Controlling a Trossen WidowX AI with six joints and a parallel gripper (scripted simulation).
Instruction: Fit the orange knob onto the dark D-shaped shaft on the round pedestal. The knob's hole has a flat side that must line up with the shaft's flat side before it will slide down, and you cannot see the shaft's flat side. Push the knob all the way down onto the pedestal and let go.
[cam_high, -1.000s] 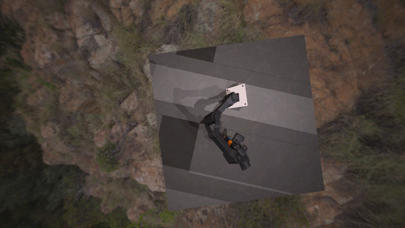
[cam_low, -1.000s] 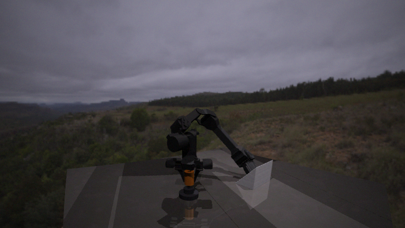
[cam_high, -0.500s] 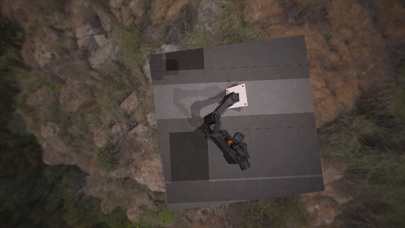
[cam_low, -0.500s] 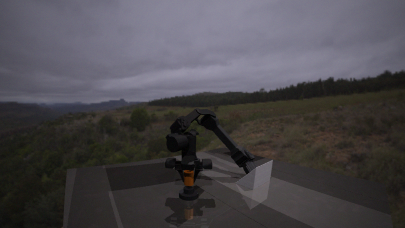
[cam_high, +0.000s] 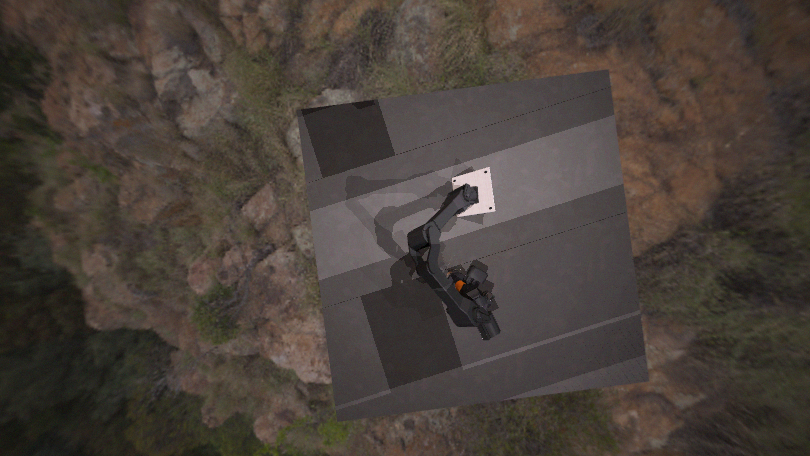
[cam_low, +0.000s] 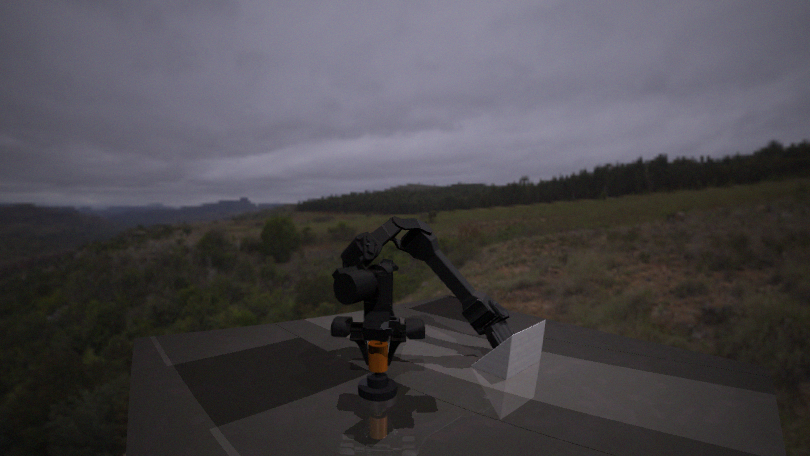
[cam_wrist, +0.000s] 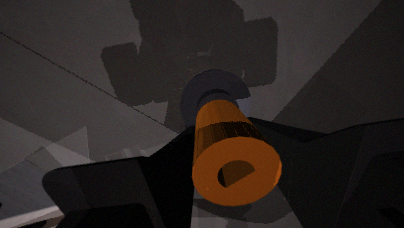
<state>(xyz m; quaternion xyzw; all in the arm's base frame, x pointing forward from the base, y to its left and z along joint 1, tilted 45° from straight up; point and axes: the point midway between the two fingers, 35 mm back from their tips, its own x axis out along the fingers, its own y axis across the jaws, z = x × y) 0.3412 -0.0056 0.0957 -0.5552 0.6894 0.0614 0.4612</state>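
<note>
Now: gripper tip 20 mm below the orange knob. The rest, counted from my gripper tip: round dark pedestal 40 mm below.
</note>
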